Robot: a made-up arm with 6 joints. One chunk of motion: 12 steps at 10 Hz.
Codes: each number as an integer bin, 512 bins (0 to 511) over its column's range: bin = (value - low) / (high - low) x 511, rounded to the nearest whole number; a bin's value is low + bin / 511 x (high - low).
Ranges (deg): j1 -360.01..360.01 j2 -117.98..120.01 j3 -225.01..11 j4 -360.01..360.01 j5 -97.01..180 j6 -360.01..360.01
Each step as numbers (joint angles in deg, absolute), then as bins.
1 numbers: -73.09 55.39 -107.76 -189.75 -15.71 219.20
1 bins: 204 372 254 121 150 411
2 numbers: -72.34 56.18 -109.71 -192.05 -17.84 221.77
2 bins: 204 374 250 119 146 413
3 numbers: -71.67 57.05 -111.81 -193.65 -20.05 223.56
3 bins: 205 376 245 118 142 414
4 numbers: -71.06 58.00 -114.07 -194.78 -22.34 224.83
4 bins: 205 378 240 117 138 415
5 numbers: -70.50 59.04 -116.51 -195.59 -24.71 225.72
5 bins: 205 380 235 117 133 416
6 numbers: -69.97 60.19 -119.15 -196.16 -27.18 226.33
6 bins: 206 383 229 116 129 416
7 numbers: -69.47 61.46 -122.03 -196.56 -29.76 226.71
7 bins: 206 385 223 116 124 416
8 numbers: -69.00 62.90 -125.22 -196.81 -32.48 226.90
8 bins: 207 388 216 116 119 417
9 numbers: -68.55 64.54 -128.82 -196.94 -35.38 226.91
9 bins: 207 392 208 116 114 417
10 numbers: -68.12 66.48 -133.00 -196.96 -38.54 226.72
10 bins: 207 396 199 116 108 416
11 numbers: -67.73 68.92 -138.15 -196.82 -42.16 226.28
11 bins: 207 401 188 116 101 416
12 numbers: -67.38 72.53 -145.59 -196.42 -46.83 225.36
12 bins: 208 409 172 116 93 415
